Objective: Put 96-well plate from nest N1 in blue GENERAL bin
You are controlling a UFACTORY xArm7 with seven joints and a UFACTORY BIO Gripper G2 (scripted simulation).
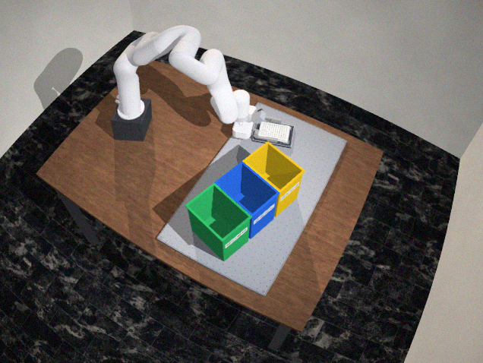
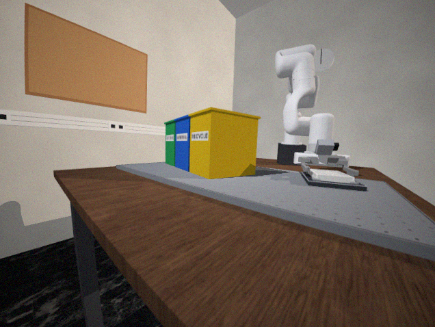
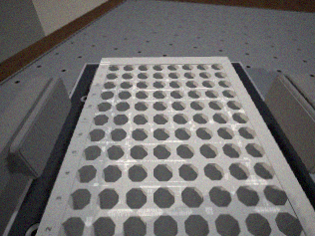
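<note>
Now: hand 10 mm above the white 96-well plate. From my hand the other things lie so: blue general bin: 80 mm ahead, 400 mm to the right, 60 mm above; then yellow recycle bin: 120 mm ahead, 280 mm to the right, 60 mm above; then dark plate nest N1: 20 mm below.
</note>
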